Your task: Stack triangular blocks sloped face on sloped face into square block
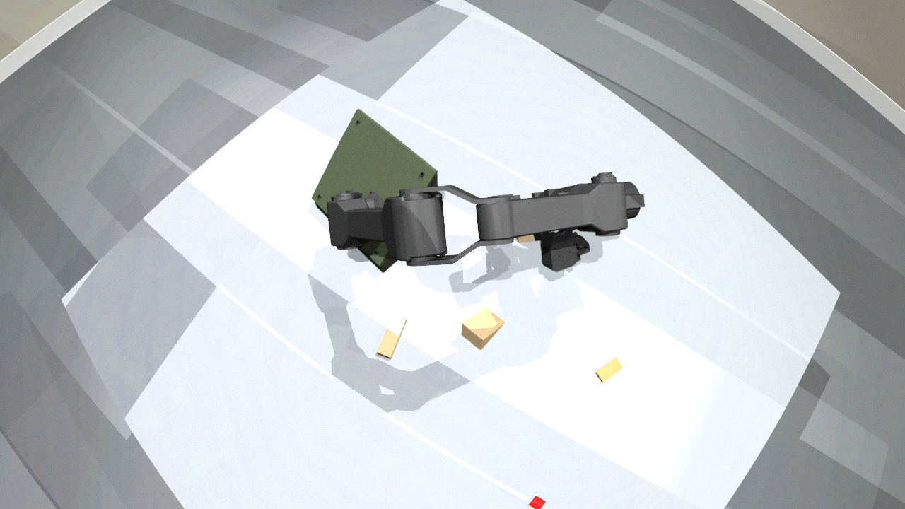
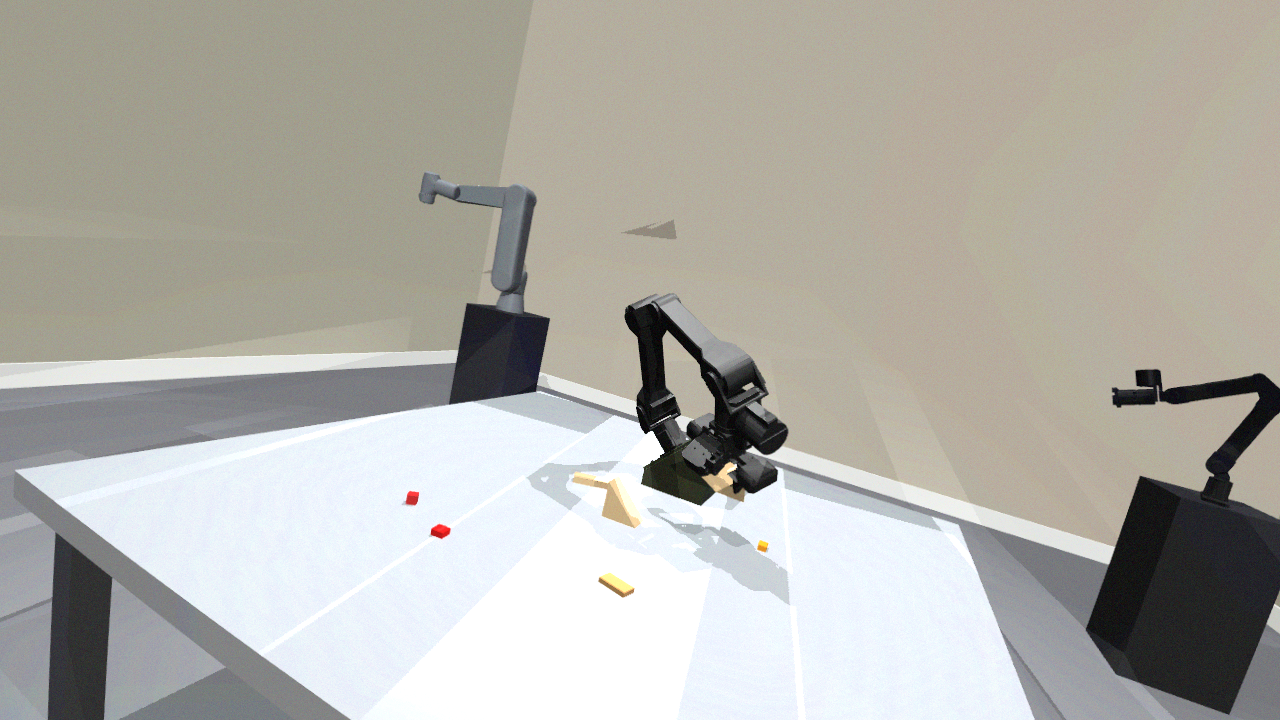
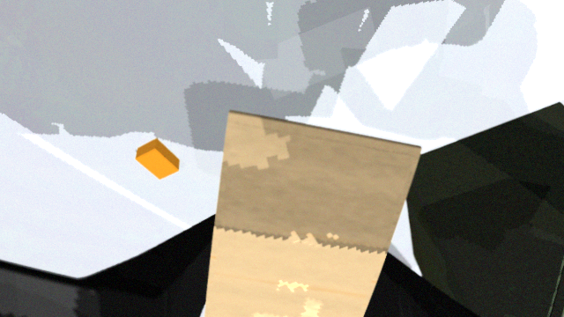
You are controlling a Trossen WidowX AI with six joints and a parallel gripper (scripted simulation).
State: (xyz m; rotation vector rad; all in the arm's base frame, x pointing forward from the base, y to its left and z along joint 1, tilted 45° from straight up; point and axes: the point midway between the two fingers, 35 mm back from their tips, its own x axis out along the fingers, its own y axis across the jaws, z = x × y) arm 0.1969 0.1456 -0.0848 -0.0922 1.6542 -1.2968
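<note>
The cube is 3 cm behind my gripper tip, 8 cm to the left of it and 10 cm below it. Round my gripper tip: thin plank (3 cm behind, 28 cm to the right, 10 cm below).
</note>
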